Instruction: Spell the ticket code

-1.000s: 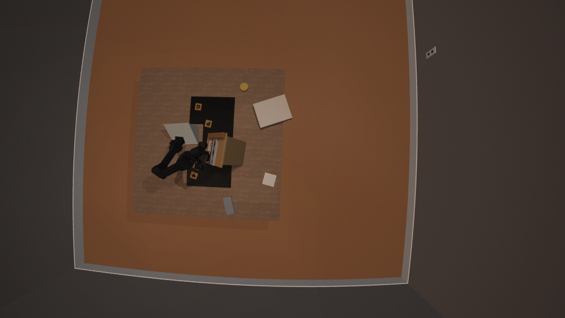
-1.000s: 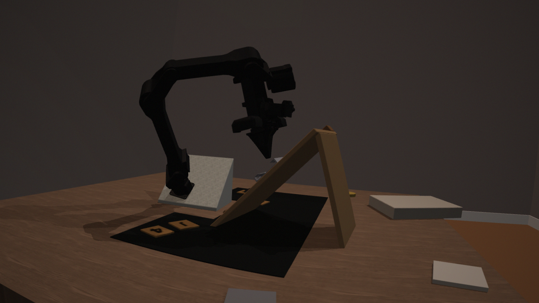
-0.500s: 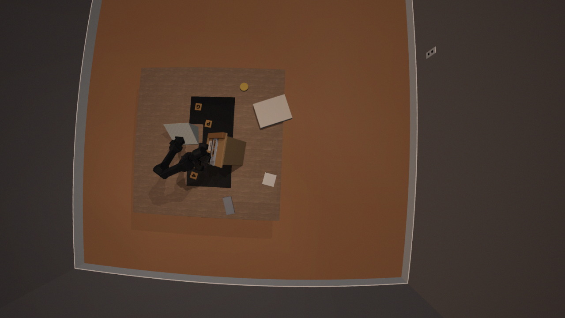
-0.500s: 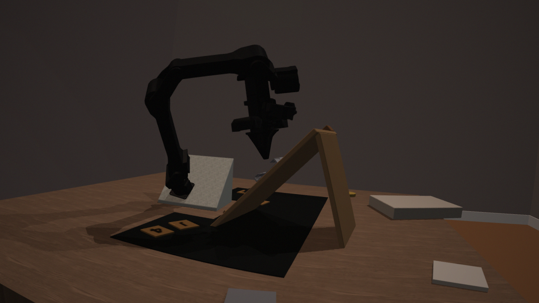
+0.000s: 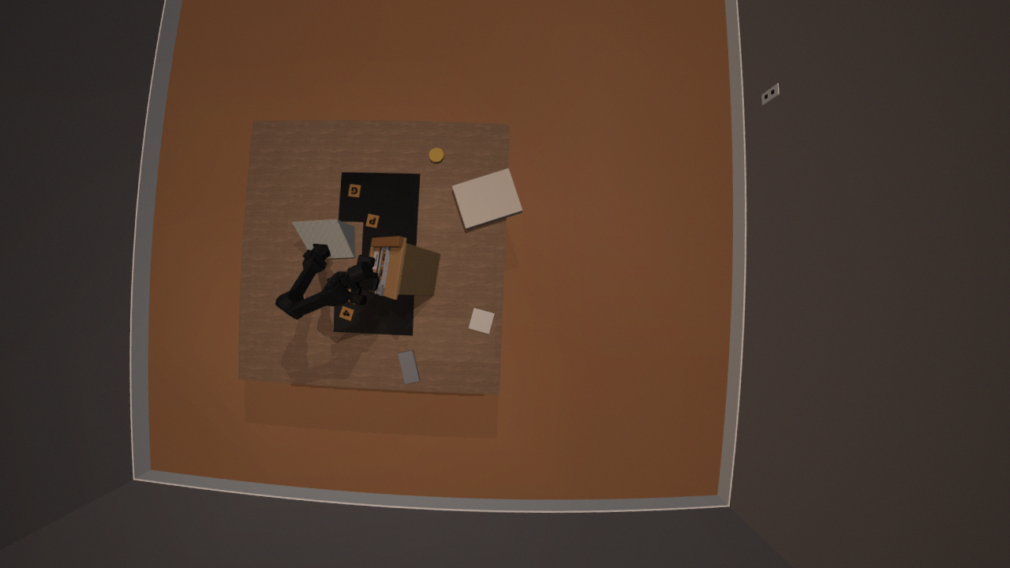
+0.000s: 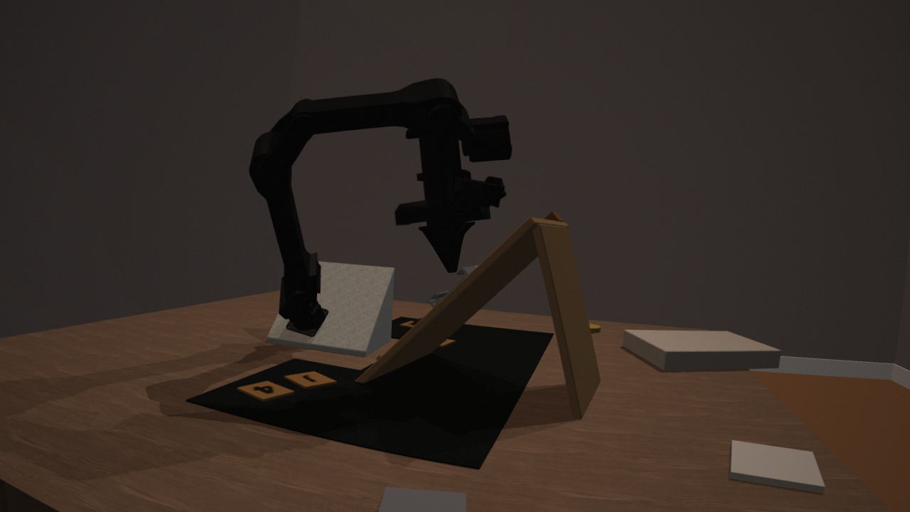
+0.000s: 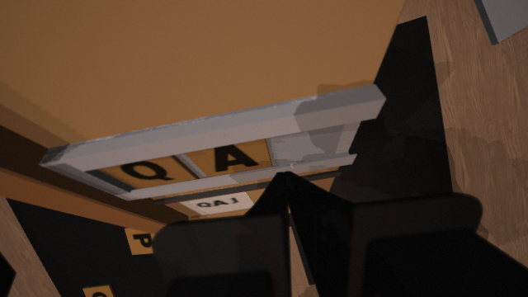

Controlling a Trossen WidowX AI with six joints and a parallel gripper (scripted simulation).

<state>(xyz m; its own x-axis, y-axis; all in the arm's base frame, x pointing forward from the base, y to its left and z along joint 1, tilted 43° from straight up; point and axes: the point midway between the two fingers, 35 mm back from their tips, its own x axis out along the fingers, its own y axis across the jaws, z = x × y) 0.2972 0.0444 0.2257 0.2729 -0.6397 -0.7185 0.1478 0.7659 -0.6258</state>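
The j tile is 18 cm behind my gripper tip, 17 cm below it and 9 cm to the right of it. Also, from my gripper tip: black mat 17 cm below, 14 cm to the left, 12 cm behind; q tile 10 cm to the left, 3 cm ahead, 2 cm below; white ticket 10 cm below, 9 cm to the left, 5 cm behind.
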